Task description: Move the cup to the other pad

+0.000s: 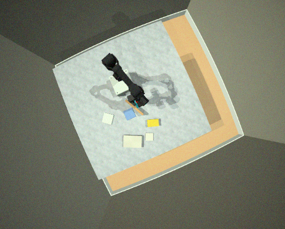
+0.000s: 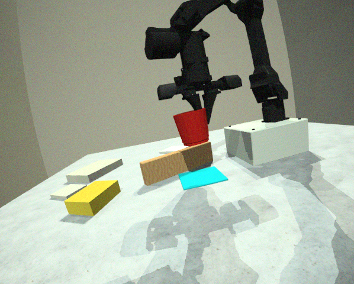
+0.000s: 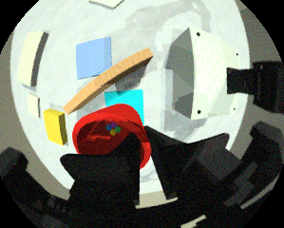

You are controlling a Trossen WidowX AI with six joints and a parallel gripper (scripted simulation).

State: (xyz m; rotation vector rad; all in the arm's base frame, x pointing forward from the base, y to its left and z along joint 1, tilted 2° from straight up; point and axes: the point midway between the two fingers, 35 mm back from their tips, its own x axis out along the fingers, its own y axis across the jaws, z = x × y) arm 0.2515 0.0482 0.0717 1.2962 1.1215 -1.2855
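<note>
Right now my gripper tip is 13 cm above the cyan pad and 3 cm short of it. Round my gripper tip: wooden block: 10 cm below, 8 cm to the right, 6 cm ahead; then red cup: 3 cm ahead; then light blue pad: 15 cm to the right, 13 cm below, 8 cm ahead.
</note>
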